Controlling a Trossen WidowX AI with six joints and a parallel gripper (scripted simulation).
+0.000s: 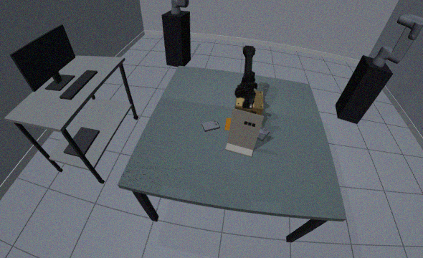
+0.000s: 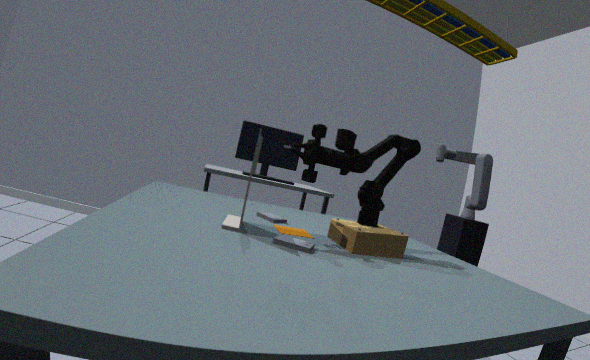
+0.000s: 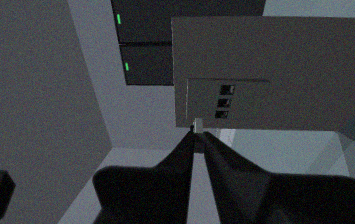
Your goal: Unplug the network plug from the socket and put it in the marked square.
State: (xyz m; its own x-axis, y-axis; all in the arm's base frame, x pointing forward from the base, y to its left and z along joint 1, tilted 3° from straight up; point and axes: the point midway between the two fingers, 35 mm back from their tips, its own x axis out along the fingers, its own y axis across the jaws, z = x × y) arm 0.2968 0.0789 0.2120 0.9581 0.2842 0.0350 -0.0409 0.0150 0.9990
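Now: gripper tip 270 mm above the orange marked square, 90 mm to the left of it and 80 mm past it. Round my gripper tip: upright panel (140 mm below, 110 mm ahead, 10 mm to the left).
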